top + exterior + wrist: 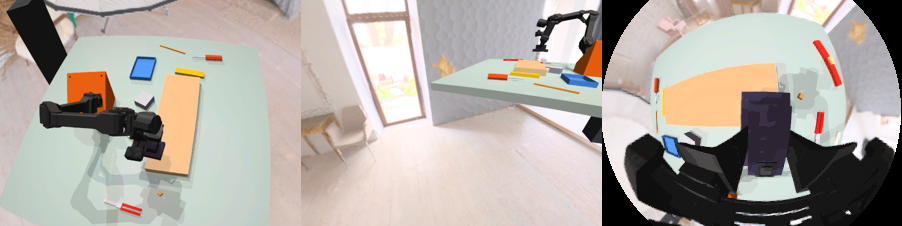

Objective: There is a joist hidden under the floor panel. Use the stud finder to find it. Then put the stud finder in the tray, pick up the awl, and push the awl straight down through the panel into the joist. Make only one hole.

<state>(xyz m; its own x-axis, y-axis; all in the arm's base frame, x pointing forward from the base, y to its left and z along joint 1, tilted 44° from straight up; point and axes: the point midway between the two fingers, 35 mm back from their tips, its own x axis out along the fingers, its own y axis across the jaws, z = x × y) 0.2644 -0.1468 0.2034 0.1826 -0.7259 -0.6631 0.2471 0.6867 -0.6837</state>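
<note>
The yellow bar is 500 mm to the left of my gripper tip, 180 mm ahead of it and 140 mm below it. The rest, counted from my gripper tip: stud finder 20 mm behind, 20 mm above, 10 mm to the left; small tan cube 150 mm to the right, 140 mm below, 30 mm ahead; awl 140 mm below, 110 mm to the left, 110 mm behind.
</note>
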